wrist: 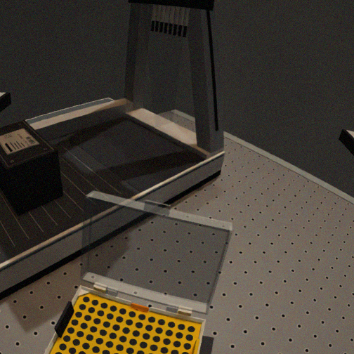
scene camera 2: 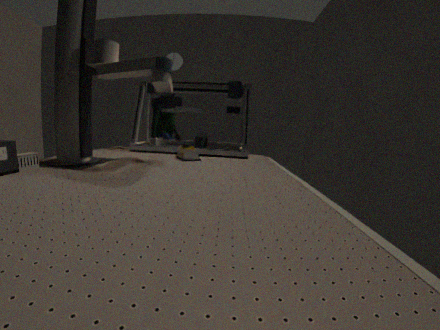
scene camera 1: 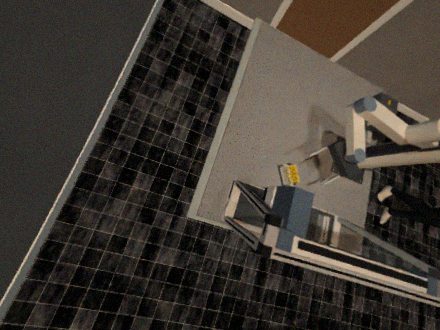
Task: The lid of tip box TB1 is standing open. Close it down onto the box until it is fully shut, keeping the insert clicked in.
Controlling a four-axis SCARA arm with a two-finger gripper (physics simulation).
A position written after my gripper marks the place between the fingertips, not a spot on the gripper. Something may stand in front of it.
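Observation:
My gripper (scene camera 1: pixel 315 169) is visible to me through scene camera 1, while the wrist view lets me see a clear lid (wrist: pixel 145 249).

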